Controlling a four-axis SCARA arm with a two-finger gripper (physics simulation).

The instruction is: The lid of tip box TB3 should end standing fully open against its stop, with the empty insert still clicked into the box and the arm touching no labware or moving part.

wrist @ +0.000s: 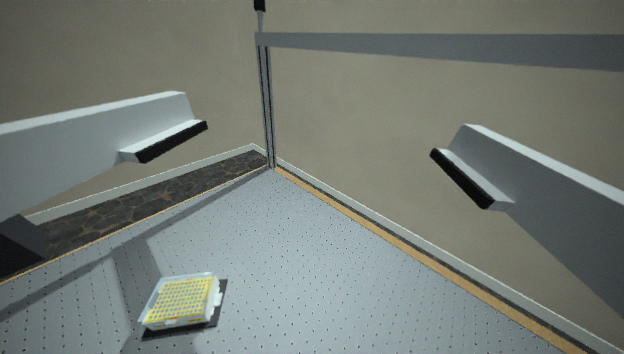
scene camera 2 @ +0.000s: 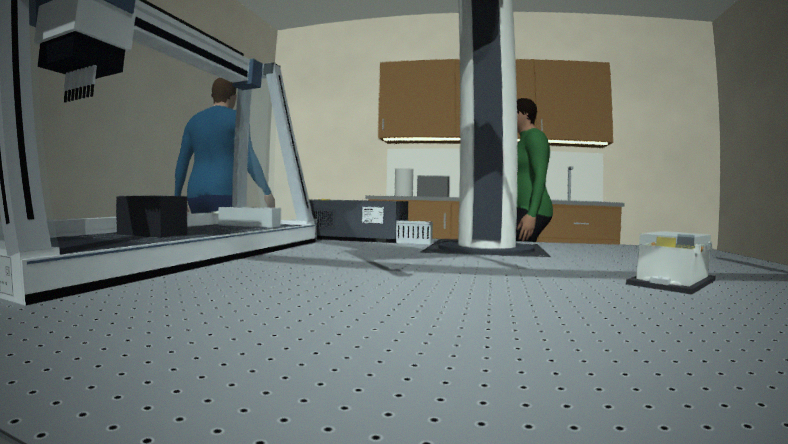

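Seen in the pictures: gripper, fingertip midpoint: (wrist: pixel 317 124); arm's base at its link origin: (scene camera 2: pixel 486 253).
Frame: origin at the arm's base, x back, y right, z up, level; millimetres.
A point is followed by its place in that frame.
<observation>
A white tip box (scene camera 2: pixel 670 268) {y -284, x -493, z 43 mm} (wrist: pixel 214 299) {y -274, x -486, z 30 mm} sits upright on a dark base plate (scene camera 2: pixel 679 287) {y -288, x -520, z 20 mm} (wrist: pixel 221 289) {y -288, x -509, z 21 mm}. It is at the right in the scene view and at the lower left in the wrist view. Its clear lid (scene camera 2: pixel 646 238) {y -252, x -465, z 83 mm} appears shut flat over the top. The yellow insert (scene camera 2: pixel 666 241) {y -278, x -484, z 81 mm} (wrist: pixel 181 298) {y -314, x -438, z 70 mm} with its grid of holes shows through the lid and looks seated in the box. No TB3 label is readable. My gripper (wrist: pixel 317 124) {y -68, x -584, z 531 mm} is wide open, its dark-padded fingers well apart with nothing between them, high above the table and away from the box.
A gantry machine (scene camera 2: pixel 165 263) {y 450, x -621, z 31 mm} with a pipette head (scene camera 2: pixel 81 52) {y 475, x -767, z 313 mm} stands at the left. A dark grey unit (scene camera 2: pixel 344 220) {y 398, x 35, z 70 mm}, a white slotted rack (scene camera 2: pixel 414 225) {y 199, x 45, z 62 mm} and the arm's column (scene camera 2: pixel 488 165) {y 0, x -77, z 218 mm} stand farther back. A post (wrist: pixel 267 110) {y -686, x -1008, z 338 mm} rises at the table's corner.
</observation>
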